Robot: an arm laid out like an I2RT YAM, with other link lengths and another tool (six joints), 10 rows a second.
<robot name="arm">
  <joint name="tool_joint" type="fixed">
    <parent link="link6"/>
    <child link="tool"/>
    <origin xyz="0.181 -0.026 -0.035" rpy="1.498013 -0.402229 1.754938"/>
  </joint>
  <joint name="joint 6" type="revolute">
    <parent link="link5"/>
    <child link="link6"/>
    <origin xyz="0.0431 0 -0.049"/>
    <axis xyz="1 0 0"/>
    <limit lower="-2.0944" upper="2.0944"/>
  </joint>
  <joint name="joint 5" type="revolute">
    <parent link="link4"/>
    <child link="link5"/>
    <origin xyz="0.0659 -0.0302 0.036"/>
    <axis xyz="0 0 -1"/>
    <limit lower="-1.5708" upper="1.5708"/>
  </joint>
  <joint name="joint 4" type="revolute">
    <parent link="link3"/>
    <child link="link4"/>
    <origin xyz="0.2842 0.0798 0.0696"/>
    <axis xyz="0 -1 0"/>
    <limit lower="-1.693" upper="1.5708"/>
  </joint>
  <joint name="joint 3" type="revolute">
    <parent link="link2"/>
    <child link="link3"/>
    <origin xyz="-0.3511 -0.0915 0"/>
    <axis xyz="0 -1 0"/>
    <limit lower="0" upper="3.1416"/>
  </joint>
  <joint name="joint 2" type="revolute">
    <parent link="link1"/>
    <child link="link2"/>
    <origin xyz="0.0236 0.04 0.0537"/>
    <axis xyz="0 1 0"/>
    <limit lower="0" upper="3.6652"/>
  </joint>
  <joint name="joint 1" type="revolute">
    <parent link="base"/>
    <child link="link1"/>
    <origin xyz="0 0 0.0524"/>
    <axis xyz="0 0 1"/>
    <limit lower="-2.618" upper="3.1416"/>
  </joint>
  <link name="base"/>
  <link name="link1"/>
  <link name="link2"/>
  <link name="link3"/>
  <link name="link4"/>
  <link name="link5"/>
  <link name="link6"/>
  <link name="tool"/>
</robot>
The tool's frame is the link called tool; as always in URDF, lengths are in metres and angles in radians.
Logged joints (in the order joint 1, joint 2, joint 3, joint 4, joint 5, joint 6), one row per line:
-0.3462 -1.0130 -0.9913 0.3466 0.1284 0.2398
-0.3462 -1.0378 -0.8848 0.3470 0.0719 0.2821
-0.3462 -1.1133 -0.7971 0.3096 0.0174 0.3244
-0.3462 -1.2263 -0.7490 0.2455 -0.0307 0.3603
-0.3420 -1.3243 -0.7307 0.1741 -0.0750 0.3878
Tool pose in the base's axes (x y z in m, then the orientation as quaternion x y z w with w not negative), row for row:
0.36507 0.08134 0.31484 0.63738 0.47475 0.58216 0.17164
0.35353 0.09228 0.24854 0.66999 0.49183 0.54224 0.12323
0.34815 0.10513 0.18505 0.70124 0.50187 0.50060 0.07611
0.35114 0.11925 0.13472 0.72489 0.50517 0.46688 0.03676
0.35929 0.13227 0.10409 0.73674 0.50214 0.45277 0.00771
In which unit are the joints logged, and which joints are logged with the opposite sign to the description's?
The joints are logged in radians. Opposite sign: joint 1, joint 2, joint 3, joint 4.
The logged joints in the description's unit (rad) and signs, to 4 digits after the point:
0.3462 1.0130 0.9913 -0.3466 0.1284 0.2398
0.3462 1.0378 0.8848 -0.3470 0.0719 0.2821
0.3462 1.1133 0.7971 -0.3096 0.0174 0.3244
0.3462 1.2263 0.7490 -0.2455 -0.0307 0.3603
0.3420 1.3243 0.7307 -0.1741 -0.0750 0.3878

